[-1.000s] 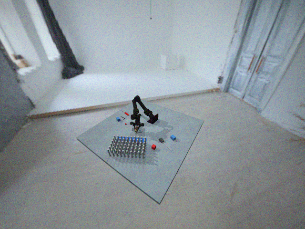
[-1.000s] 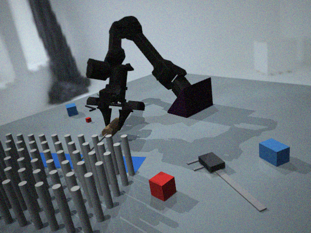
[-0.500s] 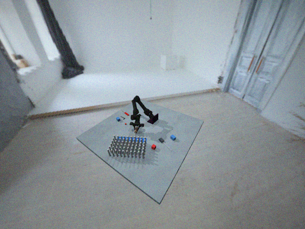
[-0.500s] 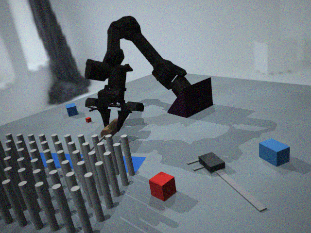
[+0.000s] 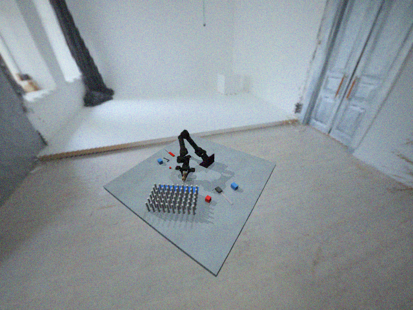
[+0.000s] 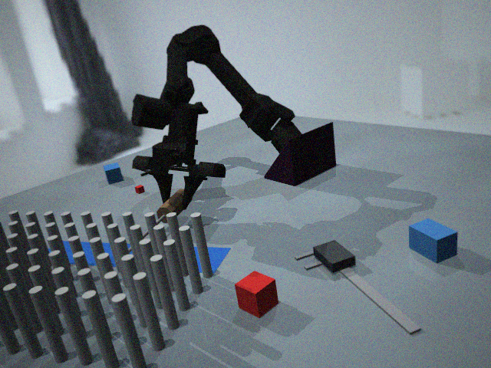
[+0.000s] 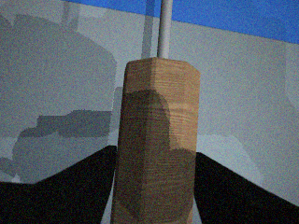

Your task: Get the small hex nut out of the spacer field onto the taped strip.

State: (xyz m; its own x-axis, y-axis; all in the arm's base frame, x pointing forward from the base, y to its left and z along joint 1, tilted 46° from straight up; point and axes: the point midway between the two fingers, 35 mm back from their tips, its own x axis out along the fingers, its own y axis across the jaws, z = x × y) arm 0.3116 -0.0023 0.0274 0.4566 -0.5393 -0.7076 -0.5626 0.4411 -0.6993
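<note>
The blue taped strip lies 130 mm ahead of my gripper tip, 40 mm to the left of it and 30 mm below it. Also, from my gripper tip: red-handled tool (210 mm behind, 490 mm to the right, 30 mm below); then L-shaped piece (100 mm behind, 390 mm to the right, 30 mm below); then small red cube (20 mm behind, 250 mm to the right, 20 mm below).
</note>
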